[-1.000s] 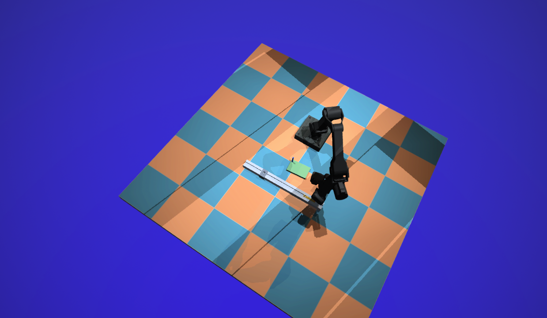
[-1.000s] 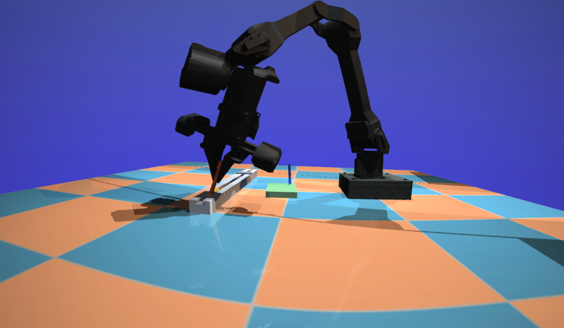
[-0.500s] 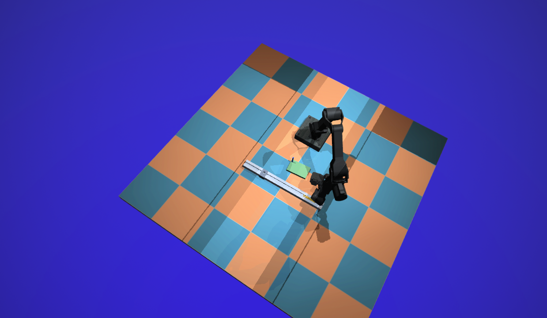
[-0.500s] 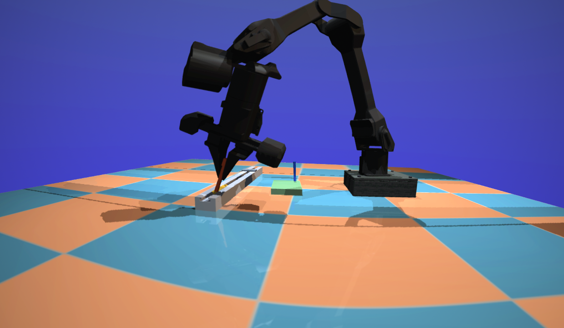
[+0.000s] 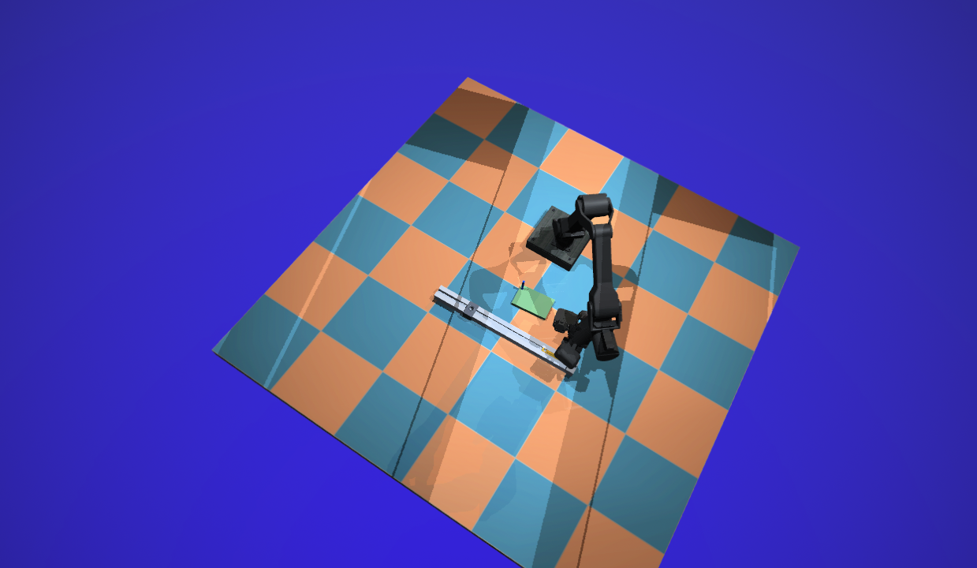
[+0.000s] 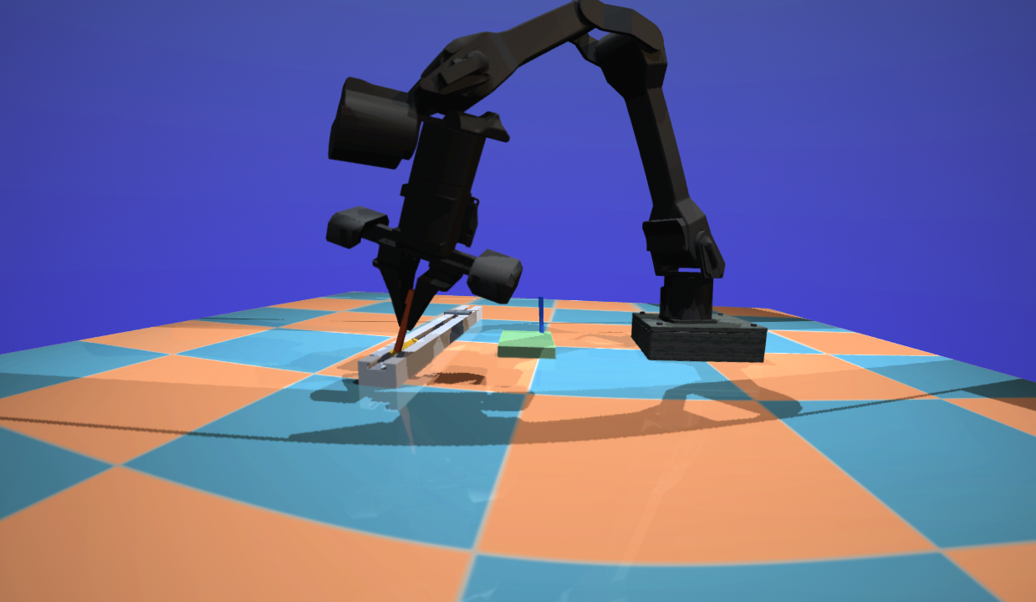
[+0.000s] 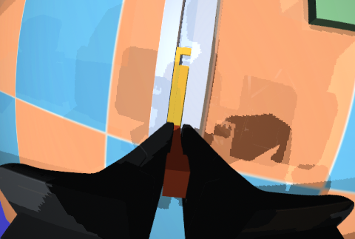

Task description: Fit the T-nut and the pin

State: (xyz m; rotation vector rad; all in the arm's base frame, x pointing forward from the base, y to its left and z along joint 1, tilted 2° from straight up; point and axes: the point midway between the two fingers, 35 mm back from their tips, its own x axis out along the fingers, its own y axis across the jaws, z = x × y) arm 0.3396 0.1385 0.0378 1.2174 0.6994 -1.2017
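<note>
The brass T-nut is 2 cm to the right of my gripper tip. Round my gripper tip: green tray 16 cm to the right, 14 cm behind, 4 cm below; blue pin 18 cm to the right, 15 cm behind, 2 cm below.
</note>
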